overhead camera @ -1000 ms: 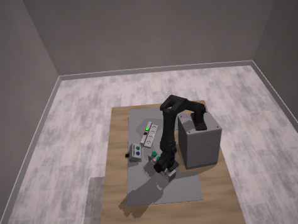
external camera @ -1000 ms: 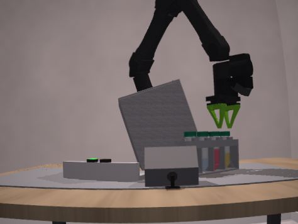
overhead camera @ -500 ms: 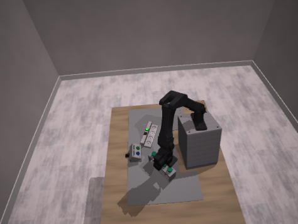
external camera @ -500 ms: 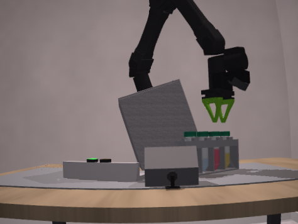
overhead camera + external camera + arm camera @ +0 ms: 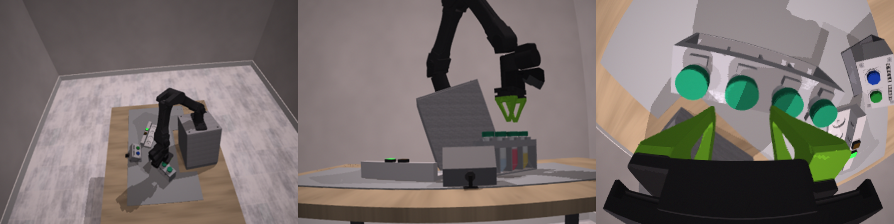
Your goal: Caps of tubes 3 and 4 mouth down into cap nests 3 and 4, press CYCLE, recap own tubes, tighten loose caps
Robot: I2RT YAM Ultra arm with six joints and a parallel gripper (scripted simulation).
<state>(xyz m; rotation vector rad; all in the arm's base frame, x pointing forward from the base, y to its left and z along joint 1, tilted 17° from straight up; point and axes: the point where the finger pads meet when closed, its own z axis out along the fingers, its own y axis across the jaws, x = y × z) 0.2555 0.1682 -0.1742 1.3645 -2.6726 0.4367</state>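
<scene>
Now: hand 18 cm short of the green ready key, 17 cm to the left of it and 9 cm above it. The rest, counted from my hand: blue cycle key 18 cm ahead, 12 cm to the right, 9 cm below.
</scene>
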